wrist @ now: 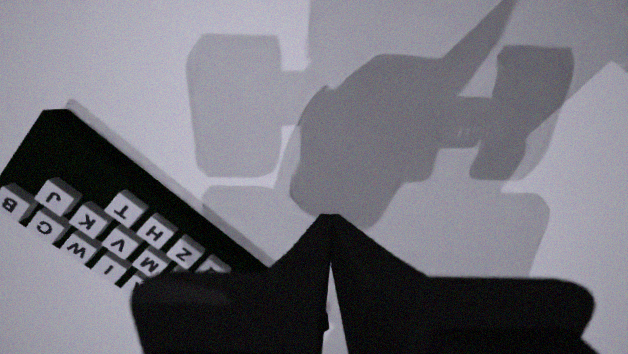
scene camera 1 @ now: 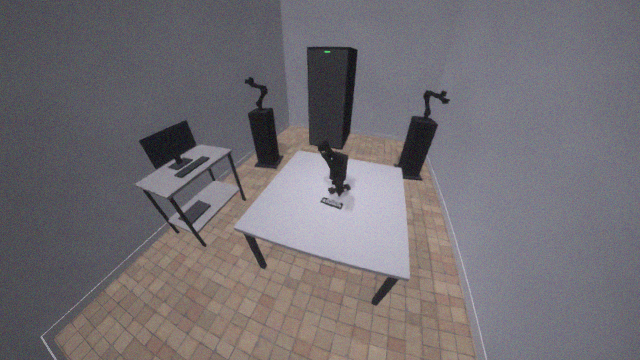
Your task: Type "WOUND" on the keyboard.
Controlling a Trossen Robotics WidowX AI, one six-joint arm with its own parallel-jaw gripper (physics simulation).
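Frame: origin at the arm's base, x back, y right, z up, level; metres.
Seen in the pictures: gripper, between the fingertips: [wrist: 329, 223] [scene camera 1: 339, 196]; arm's base, origin of its link: [scene camera 1: 341, 160].
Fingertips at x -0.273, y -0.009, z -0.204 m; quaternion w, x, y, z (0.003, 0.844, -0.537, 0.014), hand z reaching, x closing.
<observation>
Pixels of each thing's top centre, then the offset from my fingertips to it. Level surfaces: height alone.
- keyboard, centre of its top: [wrist: 170, 279] [scene camera 1: 331, 202] dy +0.057, dx -0.074, dz -0.012 m
- W key, centre of its top: [wrist: 77, 249] dy +0.105, dx -0.076, dz -0.012 m
- white table, height of its surface: dz -0.029 m
The keyboard [scene camera 1: 332, 203] [wrist: 120, 165] is a small black board with pale keys on the table. In the wrist view it lies slanted at the left, its letters upside down, and the gripper hides its lower right part. The W key [wrist: 80, 249] shows between the C and I keys in the edge row. Keys J, K, T, H, V, M, Z and B also show. The O, U, N and D keys cannot be made out there. My gripper [scene camera 1: 340, 194] [wrist: 329, 223] is shut and empty. Its tips are above the table, beside the keyboard's long edge and apart from the keys.
The white table [scene camera 1: 320, 235] carries the arm and the keyboard; the arm's shadows fall on its top. A side desk [scene camera 1: 210, 151] with a monitor [scene camera 1: 170, 142] stands at the left. A tall black cabinet [scene camera 1: 330, 95] and two pedestals [scene camera 1: 264, 137] [scene camera 1: 418, 145] with arms stand behind.
</observation>
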